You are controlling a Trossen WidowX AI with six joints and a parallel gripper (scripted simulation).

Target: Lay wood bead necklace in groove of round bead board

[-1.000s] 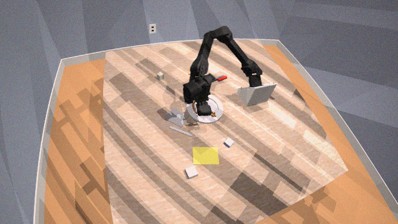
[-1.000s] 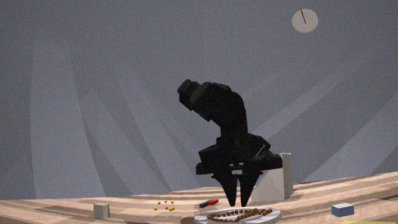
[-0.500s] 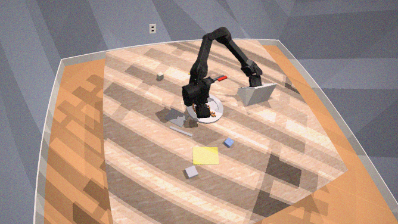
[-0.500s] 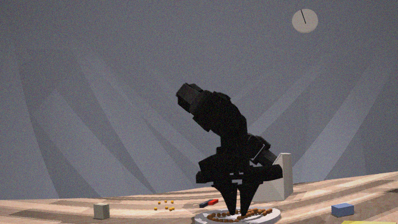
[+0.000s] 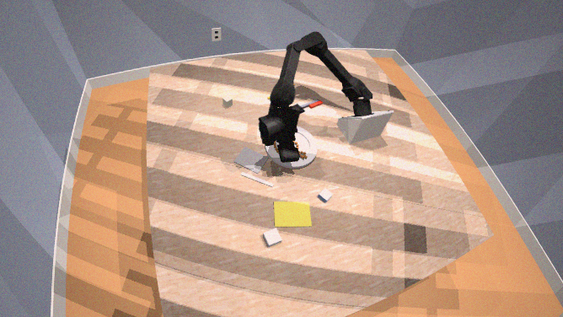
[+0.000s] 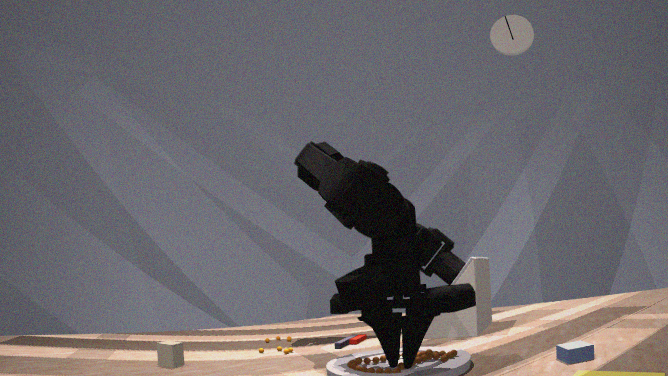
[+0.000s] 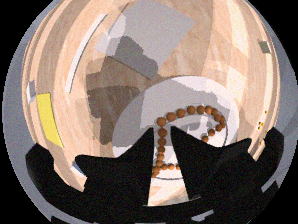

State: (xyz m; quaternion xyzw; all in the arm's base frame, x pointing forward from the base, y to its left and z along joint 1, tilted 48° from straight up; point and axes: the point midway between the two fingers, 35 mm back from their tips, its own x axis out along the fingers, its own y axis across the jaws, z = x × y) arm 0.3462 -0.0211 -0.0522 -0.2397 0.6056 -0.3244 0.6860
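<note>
The grey sheet is 12 cm ahead of my gripper tip, 1 cm to the right of it and 1 cm below it. Round my gripper tip: yellow sheet: 24 cm to the left, 5 cm ahead, 1 cm below; then blue block: 21 cm to the left, 9 cm behind, 1 cm below; then stick: 12 cm ahead, 8 cm to the left, 1 cm below.
</note>
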